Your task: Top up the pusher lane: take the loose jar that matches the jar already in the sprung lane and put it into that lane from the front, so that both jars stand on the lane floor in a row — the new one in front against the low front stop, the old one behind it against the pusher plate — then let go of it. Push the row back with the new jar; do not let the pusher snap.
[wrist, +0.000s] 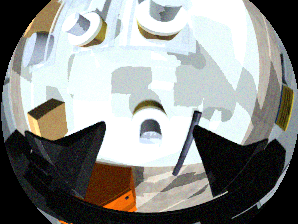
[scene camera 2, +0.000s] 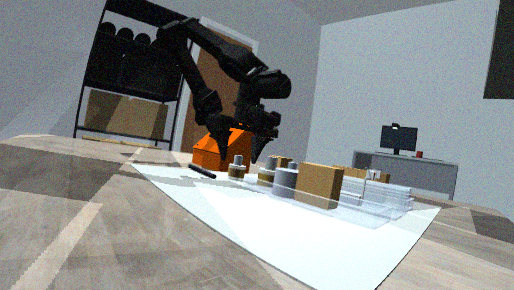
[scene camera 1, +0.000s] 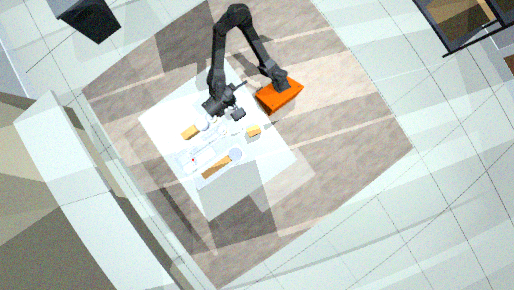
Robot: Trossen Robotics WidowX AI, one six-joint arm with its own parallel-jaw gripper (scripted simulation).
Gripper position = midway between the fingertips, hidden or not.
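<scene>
Looking through scene camera 2, I see my gripper (scene camera 2: pixel 238 162), which is open and holds nothing, and a clear sprung lane (scene camera 2: pixel 398 197). The wrist view gives me my gripper (wrist: pixel 150 128) again, together with a jar (wrist: pixel 149 124) and a jar (wrist: pixel 83 30).
</scene>
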